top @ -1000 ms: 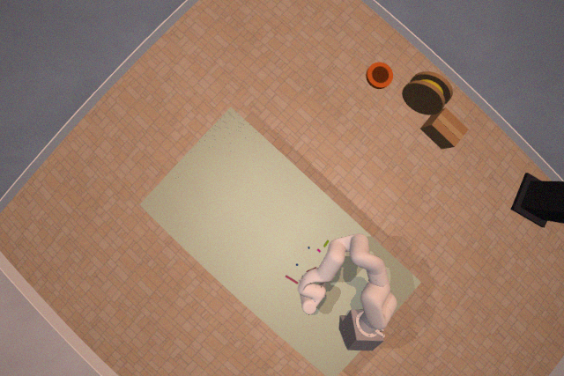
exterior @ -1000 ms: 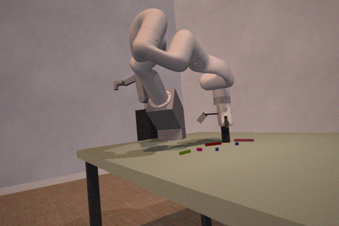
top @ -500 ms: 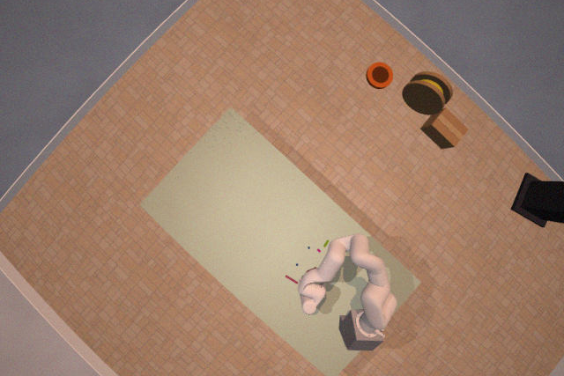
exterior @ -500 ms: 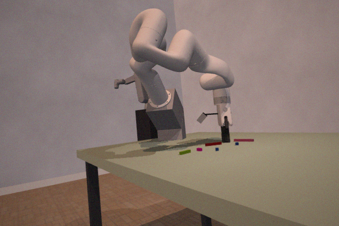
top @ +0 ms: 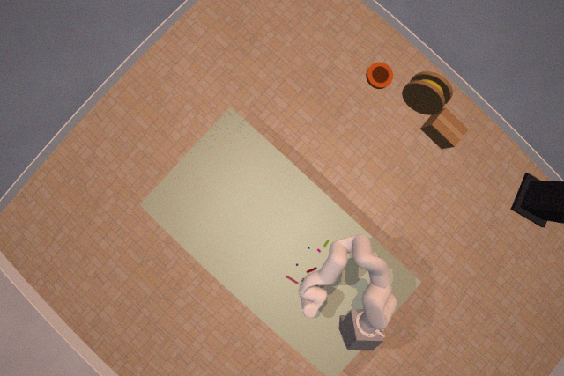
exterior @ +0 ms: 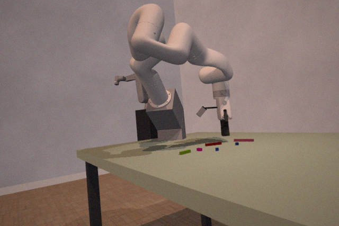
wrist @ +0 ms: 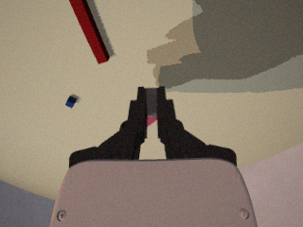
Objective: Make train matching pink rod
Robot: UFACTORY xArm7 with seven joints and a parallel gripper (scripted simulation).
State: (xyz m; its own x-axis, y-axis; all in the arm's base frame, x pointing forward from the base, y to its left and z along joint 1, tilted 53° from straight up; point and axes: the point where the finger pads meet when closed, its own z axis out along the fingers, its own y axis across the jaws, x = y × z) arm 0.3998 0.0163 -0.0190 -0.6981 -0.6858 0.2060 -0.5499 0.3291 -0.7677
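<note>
My gripper is now 70 mm short of the pink rod, 40 mm above it and 30 mm to the right of it. The rest, counted from my hand: grey rod: 20 mm below; then red rod: 80 mm to the right, 40 mm below, 20 mm behind; then magenta rod: 220 mm to the right, 40 mm below.
</note>
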